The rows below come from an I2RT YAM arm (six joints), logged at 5 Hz.
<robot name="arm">
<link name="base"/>
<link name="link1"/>
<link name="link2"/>
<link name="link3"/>
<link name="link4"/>
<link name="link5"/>
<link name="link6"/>
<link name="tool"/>
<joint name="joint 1" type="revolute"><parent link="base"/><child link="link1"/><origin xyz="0 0 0.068"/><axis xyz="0 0 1"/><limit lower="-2.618" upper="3.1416"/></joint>
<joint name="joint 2" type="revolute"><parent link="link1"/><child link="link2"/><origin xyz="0.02 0.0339 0.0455" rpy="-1.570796 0 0"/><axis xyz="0 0 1"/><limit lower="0" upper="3.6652"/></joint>
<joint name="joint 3" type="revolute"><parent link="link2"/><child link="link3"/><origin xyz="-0.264 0 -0.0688" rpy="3.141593 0 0"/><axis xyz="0 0 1"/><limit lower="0" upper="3.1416"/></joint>
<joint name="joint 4" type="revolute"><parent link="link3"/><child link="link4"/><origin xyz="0.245 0.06 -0.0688"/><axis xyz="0 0 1"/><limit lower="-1.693" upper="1.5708"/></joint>
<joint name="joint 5" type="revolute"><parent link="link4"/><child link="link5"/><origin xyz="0.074 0.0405 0.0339" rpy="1.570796 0 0"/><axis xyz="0 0 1"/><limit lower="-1.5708" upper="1.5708"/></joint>
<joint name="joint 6" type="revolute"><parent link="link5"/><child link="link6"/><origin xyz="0.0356 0 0.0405" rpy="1.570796 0 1.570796"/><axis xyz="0 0 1"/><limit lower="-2.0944" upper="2.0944"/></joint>
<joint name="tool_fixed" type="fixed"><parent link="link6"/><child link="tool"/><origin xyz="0 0 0" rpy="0 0 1.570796"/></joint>
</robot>
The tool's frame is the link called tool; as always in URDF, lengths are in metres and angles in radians.
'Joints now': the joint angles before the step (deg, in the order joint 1, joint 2, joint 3, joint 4, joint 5, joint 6). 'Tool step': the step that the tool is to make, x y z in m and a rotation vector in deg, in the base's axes. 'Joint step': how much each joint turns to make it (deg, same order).
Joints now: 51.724 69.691 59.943 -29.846 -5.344 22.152
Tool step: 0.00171 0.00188 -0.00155 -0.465 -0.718 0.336
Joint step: -0.001 0.546 -0.001 0.547 0.284 -0.874
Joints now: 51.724 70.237 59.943 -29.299 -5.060 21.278
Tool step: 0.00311 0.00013 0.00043 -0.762 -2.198 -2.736
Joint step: -0.044 0.219 0.000 0.983 3.475 -0.001
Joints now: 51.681 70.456 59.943 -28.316 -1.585 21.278
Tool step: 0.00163 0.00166 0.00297 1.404 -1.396 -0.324
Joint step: -0.001 0.000 0.000 1.967 0.393 0.021
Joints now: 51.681 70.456 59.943 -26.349 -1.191 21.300
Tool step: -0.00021 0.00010 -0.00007 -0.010 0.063 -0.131
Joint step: 0.065 0.000 -0.001 -0.044 0.131 0.152
